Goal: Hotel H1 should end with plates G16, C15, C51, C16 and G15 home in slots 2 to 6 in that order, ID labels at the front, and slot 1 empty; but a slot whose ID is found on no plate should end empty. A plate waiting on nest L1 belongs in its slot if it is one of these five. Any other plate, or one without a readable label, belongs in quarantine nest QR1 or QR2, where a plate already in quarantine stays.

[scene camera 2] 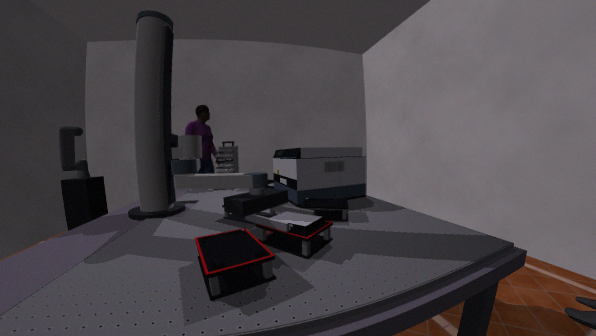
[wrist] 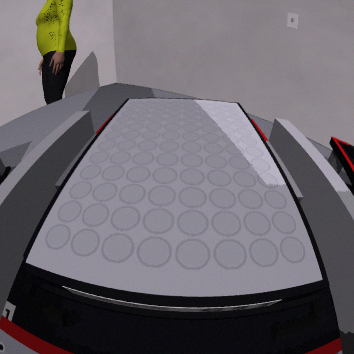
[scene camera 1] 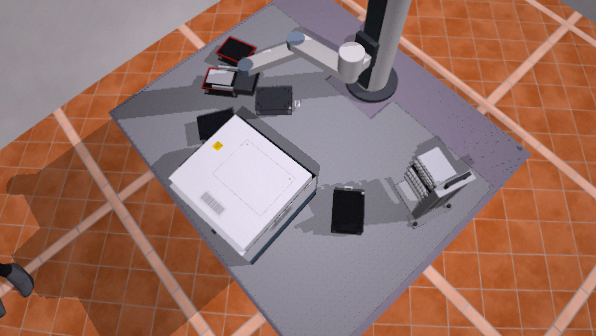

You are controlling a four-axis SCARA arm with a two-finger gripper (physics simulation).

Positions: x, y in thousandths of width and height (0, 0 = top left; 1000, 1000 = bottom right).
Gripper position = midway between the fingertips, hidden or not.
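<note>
The gripper (scene camera 2: 508, 656) is visible, and it appears in the wrist view (wrist: 513, 355) too. A plate G51 (wrist: 501, 589) can also be seen.
</note>
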